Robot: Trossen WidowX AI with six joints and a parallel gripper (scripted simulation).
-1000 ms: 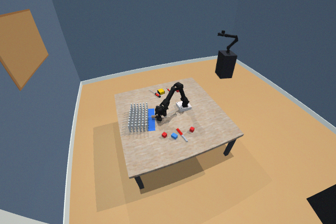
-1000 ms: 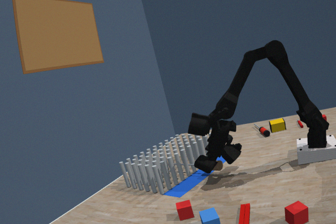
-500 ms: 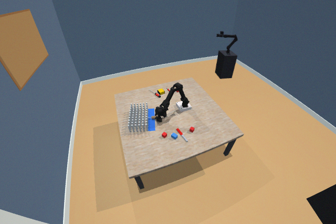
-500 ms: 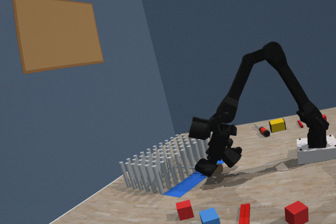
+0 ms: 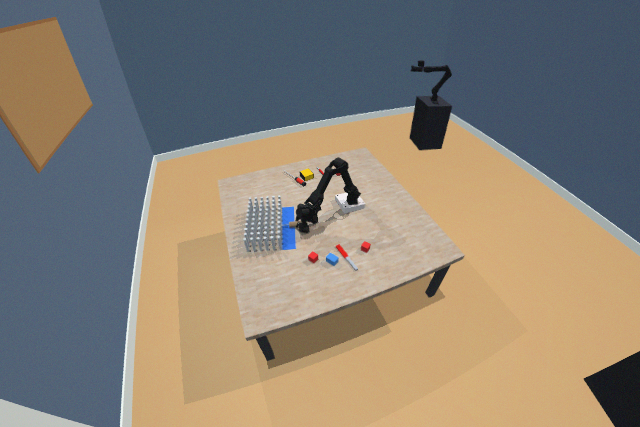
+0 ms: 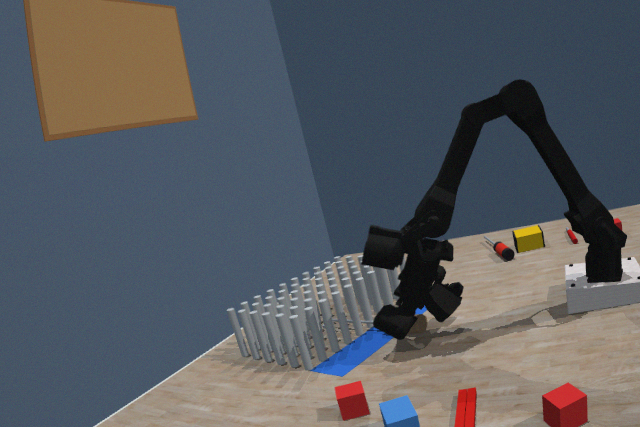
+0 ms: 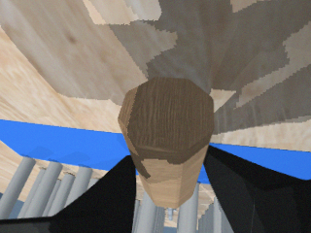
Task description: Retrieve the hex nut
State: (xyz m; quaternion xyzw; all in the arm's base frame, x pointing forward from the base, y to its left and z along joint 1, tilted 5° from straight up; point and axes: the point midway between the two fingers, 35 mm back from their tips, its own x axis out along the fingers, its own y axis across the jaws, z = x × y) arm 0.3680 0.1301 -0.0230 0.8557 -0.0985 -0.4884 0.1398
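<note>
Now: gripper tip 50 mm short of the blue taped strip and 20 mm above it. Also, from my gripper tip: hex nut (210 mm ahead, 10 mm to the right, 20 mm below); wooden-handled tool (110 mm ahead); blue cube (170 mm behind, 300 mm to the left).
</note>
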